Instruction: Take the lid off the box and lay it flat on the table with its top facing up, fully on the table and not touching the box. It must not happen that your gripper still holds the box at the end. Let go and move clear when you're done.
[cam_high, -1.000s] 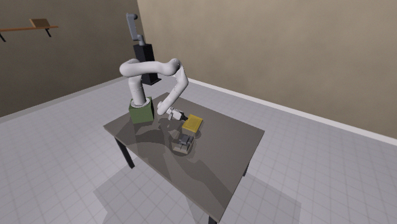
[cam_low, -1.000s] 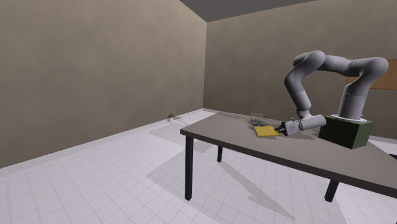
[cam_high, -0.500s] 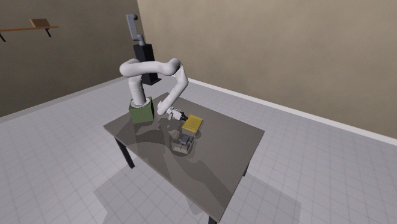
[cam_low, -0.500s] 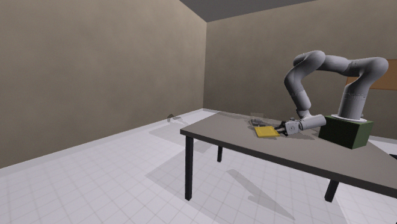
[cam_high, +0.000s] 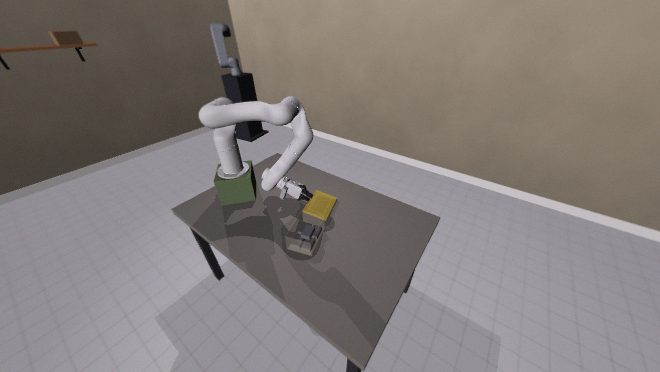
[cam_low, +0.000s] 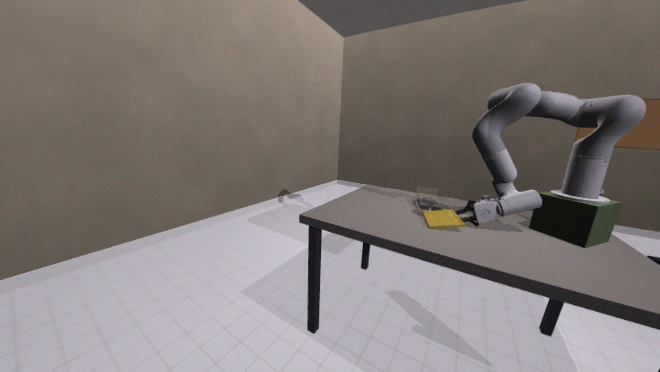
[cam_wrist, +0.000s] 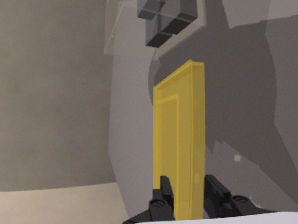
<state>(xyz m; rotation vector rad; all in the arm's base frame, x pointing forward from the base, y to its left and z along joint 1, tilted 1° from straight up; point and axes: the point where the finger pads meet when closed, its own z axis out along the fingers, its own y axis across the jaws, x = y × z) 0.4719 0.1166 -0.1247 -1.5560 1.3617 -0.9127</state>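
Now: the yellow lid 8 cm ahead of my hand and 3 cm below it. Also, from my hand: grey box (25 cm to the right, 14 cm ahead).
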